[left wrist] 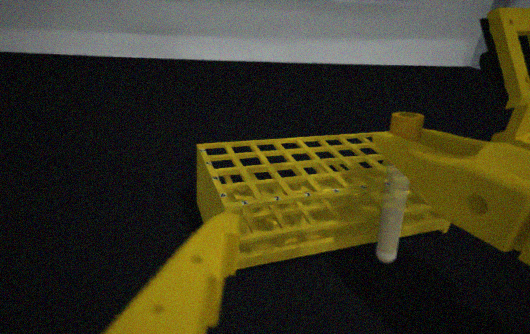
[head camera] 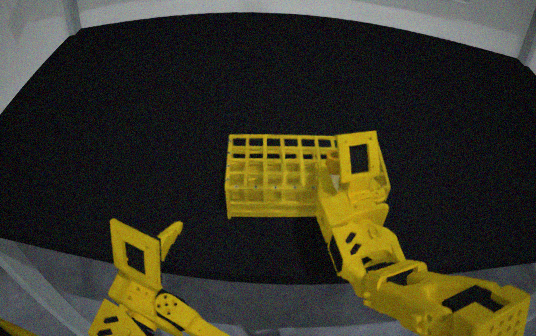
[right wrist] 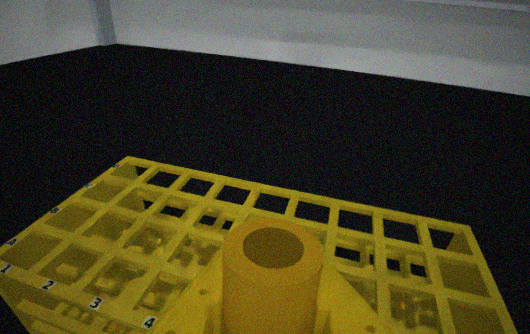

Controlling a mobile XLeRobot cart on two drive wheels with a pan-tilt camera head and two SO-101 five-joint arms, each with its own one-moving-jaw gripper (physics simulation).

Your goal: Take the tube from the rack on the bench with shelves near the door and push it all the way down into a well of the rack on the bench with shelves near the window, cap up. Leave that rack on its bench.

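Places are measured from the left arm's base along level axes (x ahead, y left, z up), in millimetres.
Where they show: left end effector, tool point: (left wrist: 239, 236) (head camera: 180, 227); right end effector, tool point: (left wrist: 382, 138) (head camera: 324, 162) (right wrist: 240, 269).
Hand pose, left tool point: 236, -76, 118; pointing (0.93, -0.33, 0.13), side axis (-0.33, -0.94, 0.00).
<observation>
Each offset is from my left tool point to the top centre of the thing, as dx, dy, dz. "spot": to the spot under its first point. Level surfaces: height alone.
The yellow rack @[+161, -120, -73] (head camera: 271, 189) (left wrist: 300, 195) (right wrist: 440, 227) stands on the dark bench top. My right gripper (head camera: 327, 175) (left wrist: 402, 145) (right wrist: 272, 300) is shut on the tube just below its orange cap @[+109, -142, -19] (head camera: 332, 161) (left wrist: 407, 125) (right wrist: 272, 270). The cap is up, above the rack's right part. The pale tube @[spot: +104, -143, -50] (head camera: 335, 182) (left wrist: 392, 220) leans in the left wrist view, its rounded bottom drawn in front of the rack's front side, below the base edge. The gripper hides part of the tube and rack. My left gripper (head camera: 172, 240) (left wrist: 227, 235) is open and empty, left of and nearer than the rack.
The dark bench top @[dz -131] (head camera: 175, 85) (left wrist: 100, 125) (right wrist: 250, 120) extends around the rack. A pale wall or panel (left wrist: 250, 40) (right wrist: 300, 45) stands behind it. Grey floor @[dz -893] (head camera: 225, 305) shows past the bench's near edge. The right arm reaches over the bench from the lower right.
</observation>
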